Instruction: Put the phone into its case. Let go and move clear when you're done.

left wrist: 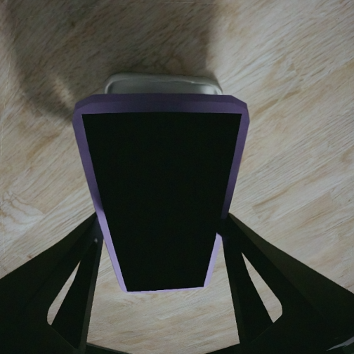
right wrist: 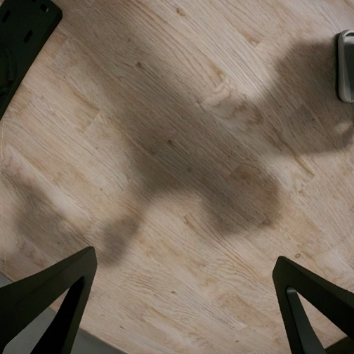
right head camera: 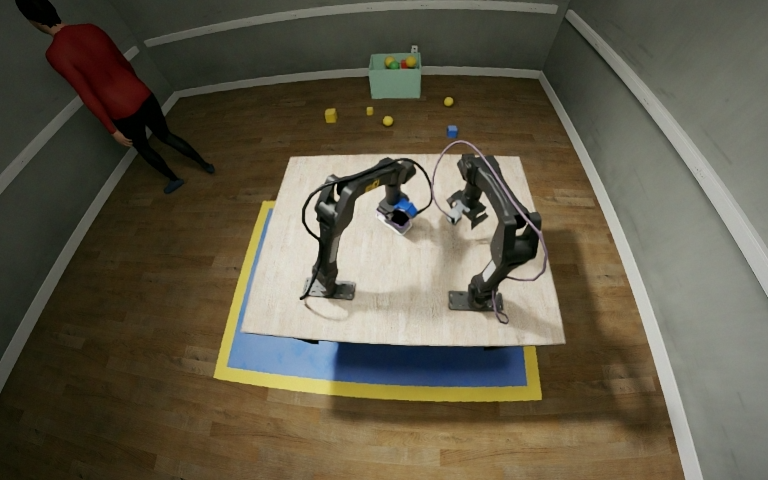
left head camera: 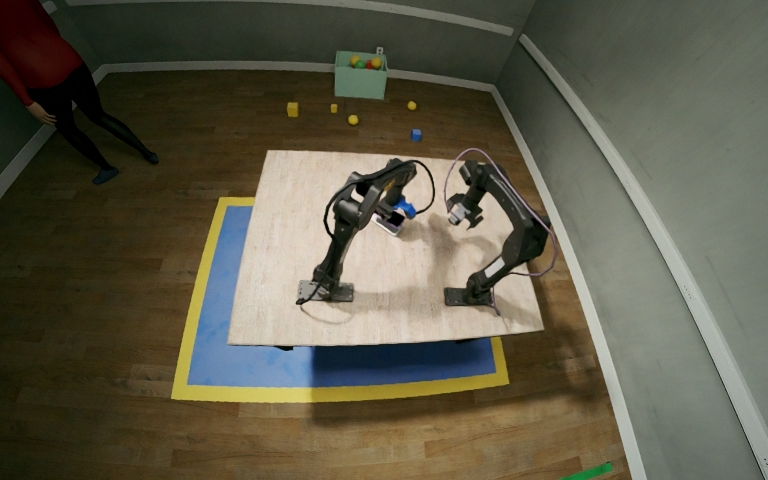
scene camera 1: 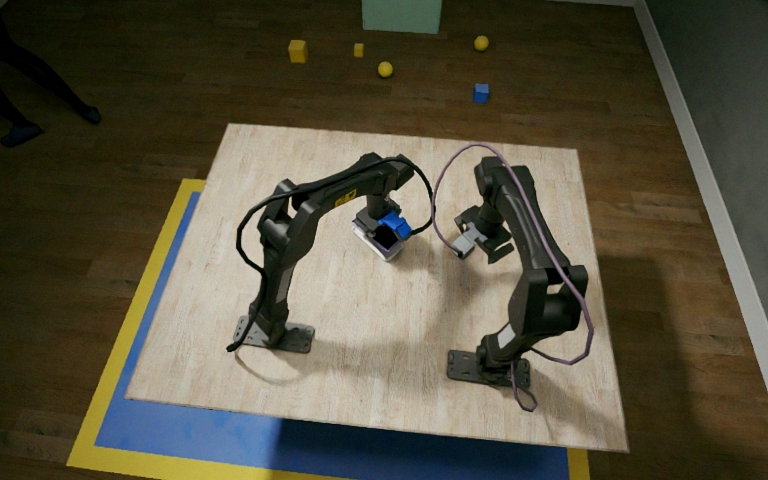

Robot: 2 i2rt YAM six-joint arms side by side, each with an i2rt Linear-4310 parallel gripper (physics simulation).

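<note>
My left gripper [left head camera: 389, 213] [right head camera: 393, 213] [scene camera 1: 380, 226] [left wrist: 163, 219] is shut on the long sides of the phone [left head camera: 396, 219] [right head camera: 402, 217] [scene camera 1: 389, 236] [left wrist: 162, 190], which has a black screen facing up and a purple edge. The phone is held above the white case [scene camera 1: 385, 255] [left wrist: 162, 84] [right wrist: 342, 70], which lies on the table. In the left wrist view the case's end shows beyond the phone's far end; the rest is hidden beneath. I cannot tell the height of the gap. My right gripper [left head camera: 465, 212] [right head camera: 466, 210] [scene camera 1: 482, 234] [right wrist: 186, 262] is open and empty above the table, right of the case.
The wooden table [left head camera: 390, 316] [right head camera: 396, 316] [scene camera 1: 368, 362] bears both arm bases. A dark base plate [right wrist: 25, 40] shows at the upper left of the right wrist view. A mint box [left head camera: 360, 83] [right head camera: 394, 84] and loose toys lie on the floor behind. A person [left head camera: 45, 50] [right head camera: 101, 79] stands at the left.
</note>
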